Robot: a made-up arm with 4 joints. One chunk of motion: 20 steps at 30 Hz.
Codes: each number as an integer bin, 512 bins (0 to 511) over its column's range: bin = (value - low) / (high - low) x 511, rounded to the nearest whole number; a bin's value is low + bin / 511 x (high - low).
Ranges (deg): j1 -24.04..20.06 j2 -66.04..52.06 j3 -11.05..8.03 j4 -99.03..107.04
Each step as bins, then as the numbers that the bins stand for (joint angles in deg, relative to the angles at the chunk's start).
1 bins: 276 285 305 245
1 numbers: -0.22 -0.17 0.34 -0.23
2 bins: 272 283 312 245
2 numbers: -0.57 -0.63 0.60 -0.23
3 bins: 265 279 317 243
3 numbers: -1.17 -1.56 0.79 -1.04
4 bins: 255 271 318 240
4 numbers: -2.03 -3.41 0.82 -2.25
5 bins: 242 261 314 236
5 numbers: -3.16 -5.72 0.67 -3.86
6 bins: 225 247 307 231
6 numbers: -4.62 -8.95 0.41 -5.88
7 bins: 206 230 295 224
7 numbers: -6.26 -12.88 -0.04 -8.70
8 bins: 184 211 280 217
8 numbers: -8.16 -17.27 -0.60 -11.52
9 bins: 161 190 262 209
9 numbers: -10.15 -22.13 -1.27 -14.75
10 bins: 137 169 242 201
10 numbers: -12.22 -26.98 -2.01 -17.97
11 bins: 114 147 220 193
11 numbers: -14.20 -32.07 -2.84 -21.20
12 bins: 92 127 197 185
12 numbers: -16.10 -36.69 -3.69 -24.43
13 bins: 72 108 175 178
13 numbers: -17.83 -41.08 -4.52 -27.25
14 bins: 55 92 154 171
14 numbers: -19.29 -44.78 -5.30 -30.07
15 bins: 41 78 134 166
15 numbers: -20.50 -48.01 -6.05 -32.09
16 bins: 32 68 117 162
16 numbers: -21.28 -50.32 -6.68 -33.70
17 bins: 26 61 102 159
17 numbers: -21.80 -51.94 -7.24 -34.91
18 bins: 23 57 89 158
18 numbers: -22.06 -52.87 -7.73 -35.31
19 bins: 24 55 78 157
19 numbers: -21.97 -53.33 -8.14 -35.72
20 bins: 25 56 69 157
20 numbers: -21.88 -53.10 -8.47 -35.72
